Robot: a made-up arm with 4 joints. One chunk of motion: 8 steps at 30 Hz.
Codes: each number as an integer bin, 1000 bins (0 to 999) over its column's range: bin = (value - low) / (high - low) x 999, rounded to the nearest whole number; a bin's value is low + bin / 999 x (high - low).
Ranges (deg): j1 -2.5..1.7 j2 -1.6..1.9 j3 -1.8..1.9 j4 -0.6..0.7
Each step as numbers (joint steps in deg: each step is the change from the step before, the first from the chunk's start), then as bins.
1 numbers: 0.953 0.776 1.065 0.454
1 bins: 821 678 774 810
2 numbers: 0.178 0.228 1.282 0.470
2 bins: 637 522 832 822
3 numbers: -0.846 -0.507 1.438 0.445
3 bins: 393 312 874 803
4 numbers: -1.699 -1.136 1.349 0.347
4 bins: 191 132 850 728
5 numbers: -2.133 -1.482 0.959 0.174
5 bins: 87 34 745 595
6 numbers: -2.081 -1.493 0.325 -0.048
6 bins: 100 31 574 424
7 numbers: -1.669 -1.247 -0.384 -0.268
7 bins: 198 101 382 255
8 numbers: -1.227 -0.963 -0.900 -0.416
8 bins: 303 182 243 141
